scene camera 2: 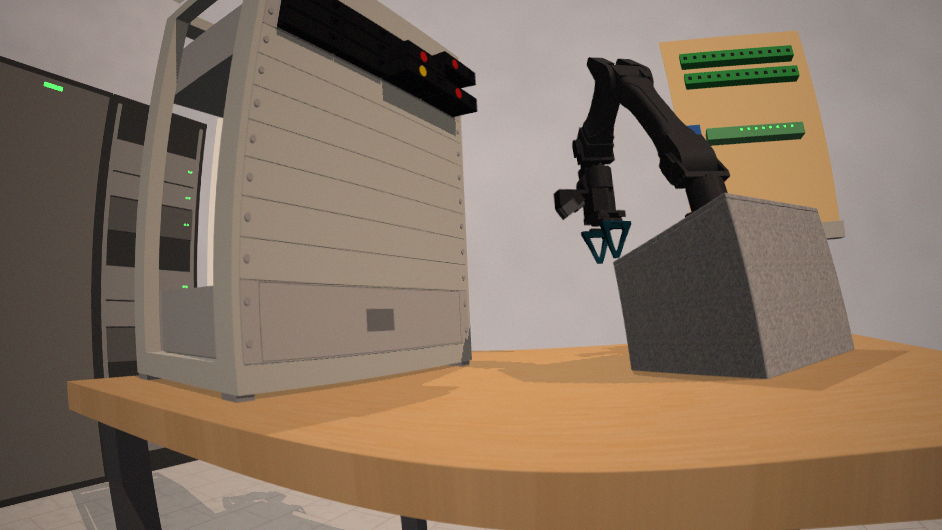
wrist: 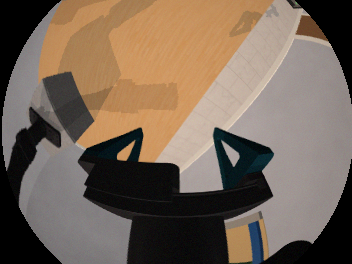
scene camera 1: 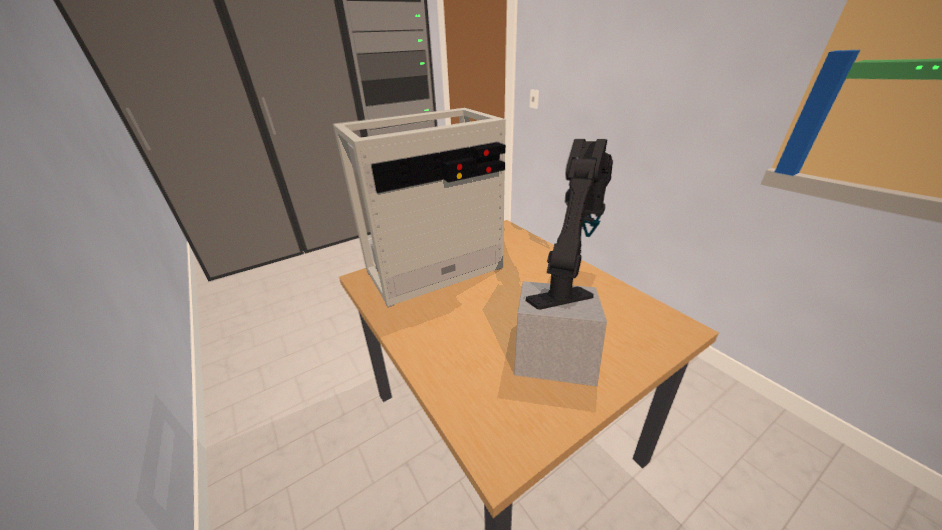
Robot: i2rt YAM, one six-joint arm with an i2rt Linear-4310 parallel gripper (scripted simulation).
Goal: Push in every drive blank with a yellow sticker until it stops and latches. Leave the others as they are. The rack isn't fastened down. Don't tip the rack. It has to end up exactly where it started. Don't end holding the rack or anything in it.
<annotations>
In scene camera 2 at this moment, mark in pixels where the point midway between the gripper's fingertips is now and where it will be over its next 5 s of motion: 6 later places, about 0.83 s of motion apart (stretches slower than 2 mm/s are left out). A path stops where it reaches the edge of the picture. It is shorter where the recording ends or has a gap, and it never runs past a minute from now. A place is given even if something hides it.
The gripper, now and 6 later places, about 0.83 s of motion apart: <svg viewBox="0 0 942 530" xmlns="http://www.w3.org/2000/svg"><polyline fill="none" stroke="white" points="607,261 605,252 583,202 537,122 514,81 505,61 484,62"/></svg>
</annotations>
